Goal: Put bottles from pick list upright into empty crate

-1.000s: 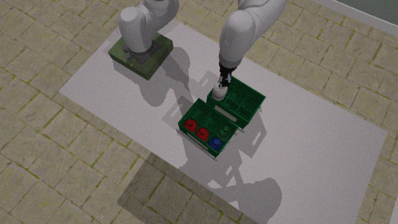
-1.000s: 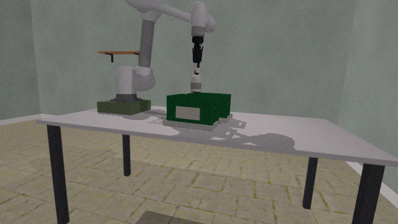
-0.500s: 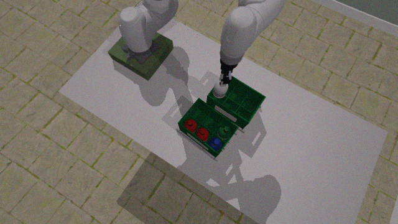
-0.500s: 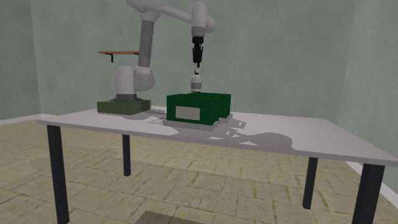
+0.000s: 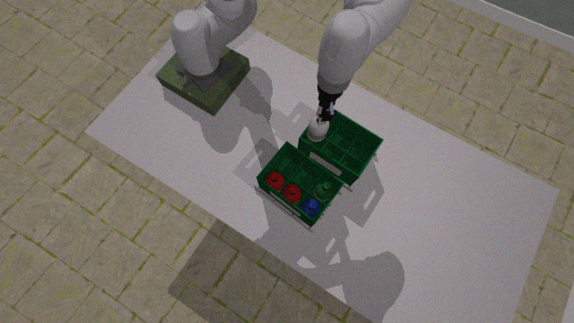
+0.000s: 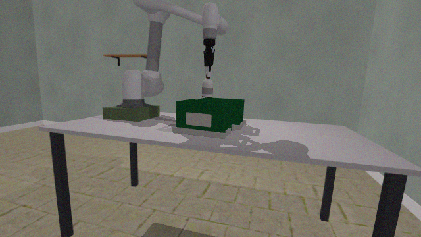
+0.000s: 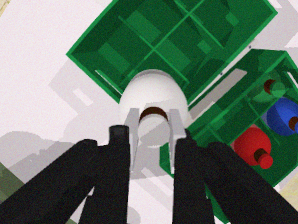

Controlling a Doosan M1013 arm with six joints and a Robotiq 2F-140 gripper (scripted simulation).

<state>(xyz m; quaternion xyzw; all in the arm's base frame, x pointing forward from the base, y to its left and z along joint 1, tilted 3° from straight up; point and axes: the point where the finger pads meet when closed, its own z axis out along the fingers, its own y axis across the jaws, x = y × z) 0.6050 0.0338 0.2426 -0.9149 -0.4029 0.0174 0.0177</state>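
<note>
The white-capped bottle is 80 mm below my hand. Round my hand: green-capped bottle 260 mm below, 150 mm ahead, 130 mm to the right; pick list 350 mm below, 210 mm to the left, 100 mm ahead; blue bottle 260 mm below, 220 mm to the right, 160 mm ahead.
</note>
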